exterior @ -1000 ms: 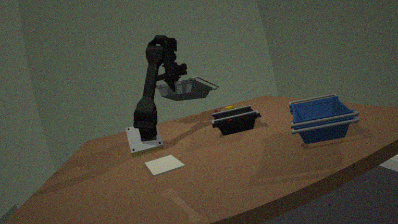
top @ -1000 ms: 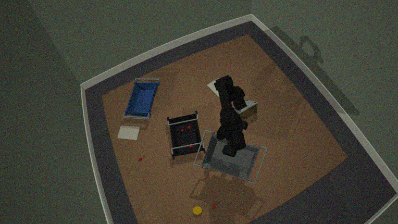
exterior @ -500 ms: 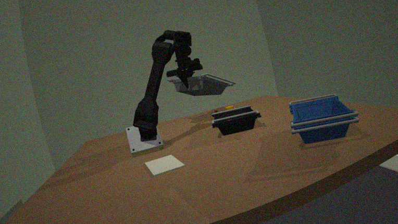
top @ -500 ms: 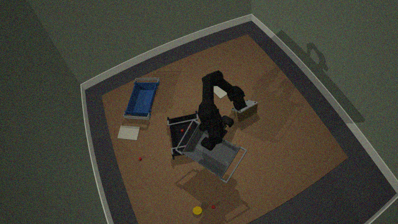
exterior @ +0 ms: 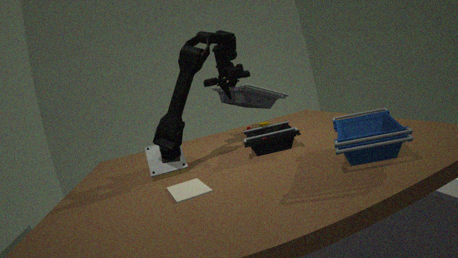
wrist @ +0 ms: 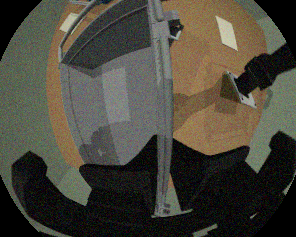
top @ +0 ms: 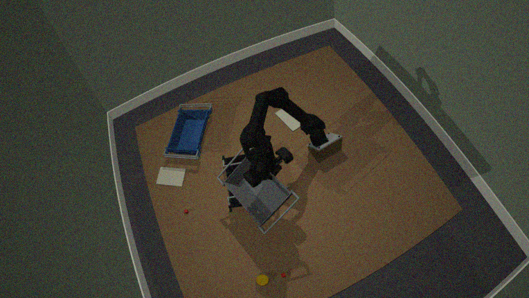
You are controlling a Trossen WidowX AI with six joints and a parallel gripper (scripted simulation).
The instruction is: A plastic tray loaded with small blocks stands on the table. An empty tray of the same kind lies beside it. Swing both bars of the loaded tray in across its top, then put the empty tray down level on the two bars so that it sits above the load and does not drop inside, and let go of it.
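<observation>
My gripper tip is 70 mm short of the grey tray, 20 mm to the right of it and 10 mm below it. From my gripper tip the other things lie so: yellow disc (190 mm ahead, 340 mm to the left, 190 mm below).
</observation>
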